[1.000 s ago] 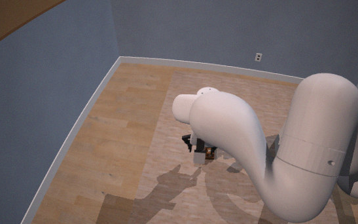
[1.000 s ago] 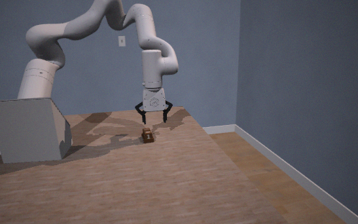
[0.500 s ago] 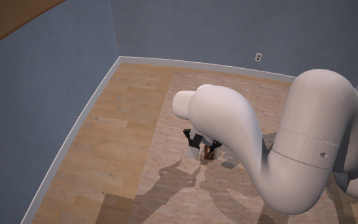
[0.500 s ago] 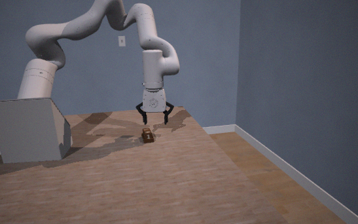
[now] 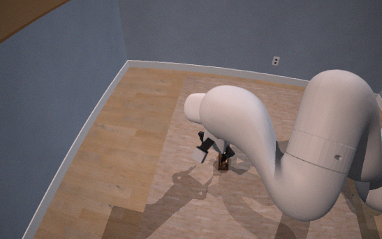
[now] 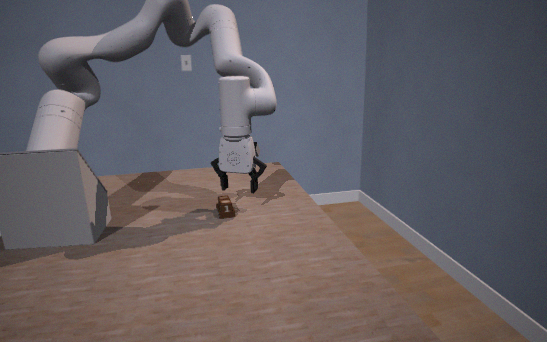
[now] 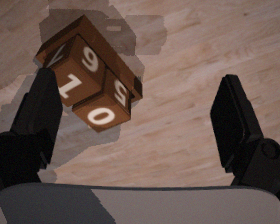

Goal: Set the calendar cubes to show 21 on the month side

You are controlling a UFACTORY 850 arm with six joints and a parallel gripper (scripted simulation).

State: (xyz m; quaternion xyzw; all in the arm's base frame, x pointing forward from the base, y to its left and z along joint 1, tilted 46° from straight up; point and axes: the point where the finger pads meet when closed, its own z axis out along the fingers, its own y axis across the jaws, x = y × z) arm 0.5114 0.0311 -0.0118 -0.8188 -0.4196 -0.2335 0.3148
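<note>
The brown wooden date cube lies 50 mm below my hand, 40 mm behind it and 20 mm to the right of it. Round my hand: brown tray (60 mm below, 50 mm behind, 10 mm to the right).
</note>
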